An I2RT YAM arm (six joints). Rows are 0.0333 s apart.
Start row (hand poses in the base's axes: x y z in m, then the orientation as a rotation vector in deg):
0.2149 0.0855 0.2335 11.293 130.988 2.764
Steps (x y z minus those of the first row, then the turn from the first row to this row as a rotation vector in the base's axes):
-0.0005 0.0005 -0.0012 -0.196 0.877 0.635
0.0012 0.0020 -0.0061 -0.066 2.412 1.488
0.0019 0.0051 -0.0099 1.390 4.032 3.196
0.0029 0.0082 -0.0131 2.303 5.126 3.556
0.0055 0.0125 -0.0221 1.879 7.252 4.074
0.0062 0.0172 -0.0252 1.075 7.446 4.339
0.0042 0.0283 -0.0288 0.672 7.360 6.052
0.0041 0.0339 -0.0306 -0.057 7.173 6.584
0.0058 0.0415 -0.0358 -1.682 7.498 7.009
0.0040 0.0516 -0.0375 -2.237 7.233 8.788
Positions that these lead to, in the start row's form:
0.2144 0.0860 0.2323 10.520 131.926 2.791
0.2161 0.0875 0.2274 9.700 133.544 3.248
0.2168 0.0906 0.2236 8.579 135.335 5.693
0.2178 0.0937 0.2204 8.700 136.461 6.861
0.2204 0.0980 0.2114 7.979 138.624 6.474
0.2211 0.1027 0.2083 7.247 138.831 5.653
0.2191 0.1138 0.2047 5.010 138.858 6.095
0.2190 0.1194 0.2029 3.989 138.690 5.535
0.2207 0.1270 0.1977 2.633 138.992 3.821
0.2189 0.1371 0.1960 0.233 138.789 4.134

